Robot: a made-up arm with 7 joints.
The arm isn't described. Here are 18 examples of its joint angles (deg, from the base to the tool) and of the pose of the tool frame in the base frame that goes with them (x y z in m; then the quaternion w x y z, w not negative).
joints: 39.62 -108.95 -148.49 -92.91 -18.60 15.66 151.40
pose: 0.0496 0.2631 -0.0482 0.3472 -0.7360 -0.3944 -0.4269
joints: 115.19 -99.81 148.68 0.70 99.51 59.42 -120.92
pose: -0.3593 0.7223 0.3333 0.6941 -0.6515 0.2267 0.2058
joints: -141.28 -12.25 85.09 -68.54 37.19 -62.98 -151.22
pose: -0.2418 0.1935 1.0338 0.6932 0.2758 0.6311 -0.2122
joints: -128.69 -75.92 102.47 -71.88 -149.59 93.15 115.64
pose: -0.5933 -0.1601 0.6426 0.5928 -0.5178 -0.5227 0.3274
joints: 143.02 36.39 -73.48 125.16 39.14 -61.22 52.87
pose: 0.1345 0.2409 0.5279 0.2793 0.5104 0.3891 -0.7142
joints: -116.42 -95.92 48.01 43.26 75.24 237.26 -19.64
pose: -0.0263 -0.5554 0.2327 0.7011 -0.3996 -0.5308 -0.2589
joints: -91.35 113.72 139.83 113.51 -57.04 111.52 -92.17
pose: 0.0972 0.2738 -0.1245 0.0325 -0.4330 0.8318 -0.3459
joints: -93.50 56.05 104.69 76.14 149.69 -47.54 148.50
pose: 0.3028 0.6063 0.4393 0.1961 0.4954 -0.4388 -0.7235
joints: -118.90 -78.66 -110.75 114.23 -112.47 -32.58 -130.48
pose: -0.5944 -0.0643 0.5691 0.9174 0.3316 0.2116 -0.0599
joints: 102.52 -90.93 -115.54 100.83 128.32 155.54 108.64
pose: 0.2199 0.3359 0.3891 0.8495 0.2689 0.1887 -0.4129
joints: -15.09 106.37 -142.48 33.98 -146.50 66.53 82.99
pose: -0.7423 -0.1791 0.0957 0.4209 0.1046 -0.8814 -0.1870
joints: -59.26 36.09 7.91 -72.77 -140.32 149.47 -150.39
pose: -0.1381 0.4334 0.6118 0.1194 -0.0476 0.5363 0.8342
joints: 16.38 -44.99 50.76 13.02 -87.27 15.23 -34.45
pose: 0.5487 0.1615 1.0128 0.3927 0.7460 0.3792 0.3814
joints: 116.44 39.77 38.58 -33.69 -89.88 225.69 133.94
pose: 0.3635 -0.3258 0.6868 0.1966 0.8368 -0.2633 -0.4380
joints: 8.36 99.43 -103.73 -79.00 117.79 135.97 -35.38
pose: -0.5869 0.0338 0.3461 0.2816 -0.8300 0.2850 0.3879
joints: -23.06 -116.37 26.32 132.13 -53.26 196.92 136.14
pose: 0.2150 -0.0489 0.0244 0.5988 -0.0064 0.7435 0.2978
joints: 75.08 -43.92 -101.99 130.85 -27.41 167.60 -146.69
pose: 0.3403 0.1258 0.6637 0.7610 -0.2836 0.5779 -0.0808
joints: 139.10 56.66 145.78 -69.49 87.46 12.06 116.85
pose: 0.4904 -0.0358 0.9354 0.5449 -0.6567 0.4523 -0.2593
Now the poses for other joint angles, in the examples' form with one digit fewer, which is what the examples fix.
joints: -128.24 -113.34 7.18 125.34 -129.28 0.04 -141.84
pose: 0.048 -0.121 -0.118 0.420 -0.045 -0.901 -0.100
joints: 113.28 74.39 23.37 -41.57 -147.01 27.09 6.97
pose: 0.316 -0.701 0.244 0.393 -0.673 0.596 -0.192
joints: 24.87 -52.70 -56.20 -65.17 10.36 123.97 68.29
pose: 0.158 0.212 0.775 0.585 0.133 -0.527 -0.603
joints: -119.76 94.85 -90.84 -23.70 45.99 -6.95 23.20
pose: 0.431 0.714 0.317 0.777 -0.389 -0.068 0.490
